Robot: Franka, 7 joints.
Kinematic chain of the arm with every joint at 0, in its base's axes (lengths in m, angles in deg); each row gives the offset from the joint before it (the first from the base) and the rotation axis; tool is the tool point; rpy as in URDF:
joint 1: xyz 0 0 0.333 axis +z
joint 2: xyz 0 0 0 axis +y
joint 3: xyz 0 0 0.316 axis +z
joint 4: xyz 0.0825 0 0 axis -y
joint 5: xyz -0.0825 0 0.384 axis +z
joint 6: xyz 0 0 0 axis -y
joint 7: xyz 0.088 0 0 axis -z
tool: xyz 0 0 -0.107 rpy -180 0 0
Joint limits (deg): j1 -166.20..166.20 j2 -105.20..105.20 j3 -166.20..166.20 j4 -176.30..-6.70 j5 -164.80..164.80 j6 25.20..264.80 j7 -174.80..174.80
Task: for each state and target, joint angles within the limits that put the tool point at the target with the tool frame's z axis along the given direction. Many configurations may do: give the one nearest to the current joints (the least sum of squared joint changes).
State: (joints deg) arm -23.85 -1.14 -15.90 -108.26 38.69 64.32 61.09
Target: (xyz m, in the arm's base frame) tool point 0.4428 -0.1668 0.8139 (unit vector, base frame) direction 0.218 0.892 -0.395
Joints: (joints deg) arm -21.27 -1.81 -14.63 -74.44 71.68 63.23 61.09
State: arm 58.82 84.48 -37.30 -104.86 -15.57 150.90 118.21
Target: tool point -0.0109 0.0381 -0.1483 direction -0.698 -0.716 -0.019
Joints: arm 44.05 84.80 4.23 -137.58 -1.89 133.34 118.21
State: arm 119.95 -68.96 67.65 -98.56 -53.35 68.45 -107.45
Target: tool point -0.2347 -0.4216 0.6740 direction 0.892 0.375 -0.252
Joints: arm 87.61 -89.95 48.85 -74.59 -65.28 25.20 -107.45
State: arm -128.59 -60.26 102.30 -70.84 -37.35 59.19 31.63
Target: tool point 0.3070 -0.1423 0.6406 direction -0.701 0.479 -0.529
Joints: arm -128.77 -61.62 57.93 -99.62 -9.98 28.04 31.63
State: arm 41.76 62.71 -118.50 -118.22 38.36 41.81 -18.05
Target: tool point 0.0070 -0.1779 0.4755 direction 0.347 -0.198 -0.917
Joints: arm 26.45 93.63 -158.02 -163.67 46.88 62.04 -18.05
